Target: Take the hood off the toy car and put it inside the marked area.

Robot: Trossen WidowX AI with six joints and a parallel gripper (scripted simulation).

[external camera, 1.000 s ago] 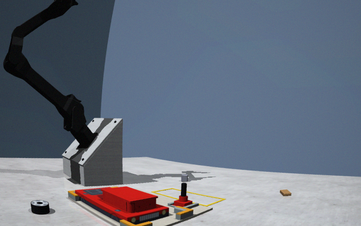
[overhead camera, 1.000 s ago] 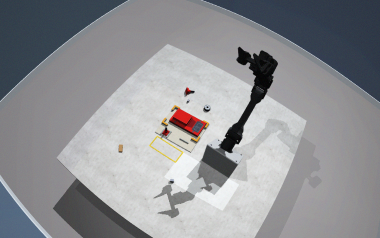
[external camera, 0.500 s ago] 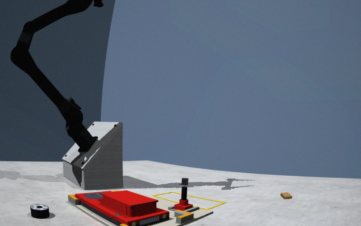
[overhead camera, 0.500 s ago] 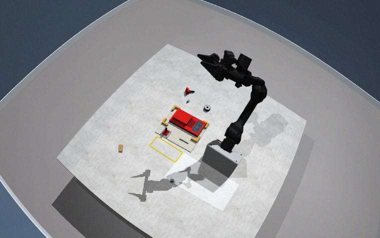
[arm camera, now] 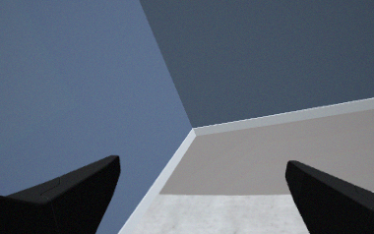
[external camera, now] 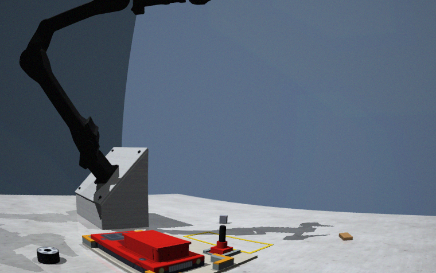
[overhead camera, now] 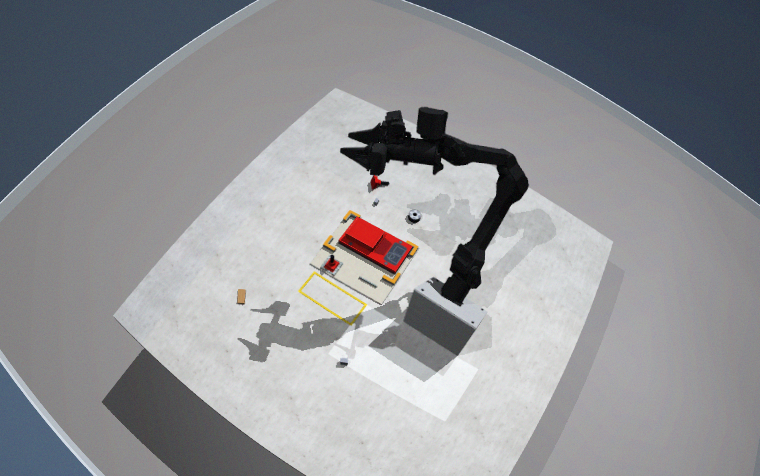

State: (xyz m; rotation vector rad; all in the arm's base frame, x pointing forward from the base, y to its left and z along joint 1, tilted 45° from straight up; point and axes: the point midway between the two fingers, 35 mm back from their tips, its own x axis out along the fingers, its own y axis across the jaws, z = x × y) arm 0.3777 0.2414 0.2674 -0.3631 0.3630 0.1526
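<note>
My gripper tip is 490 mm above the hood, 110 mm to the left of it and 30 mm past it. The rest, counted from my gripper tip: black wheel: 520 mm below, 280 mm to the right, 130 mm behind; then black post: 500 mm below, 20 mm to the left, 10 mm ahead; then grey cube: 520 mm below, 270 mm to the left, 170 mm behind.
</note>
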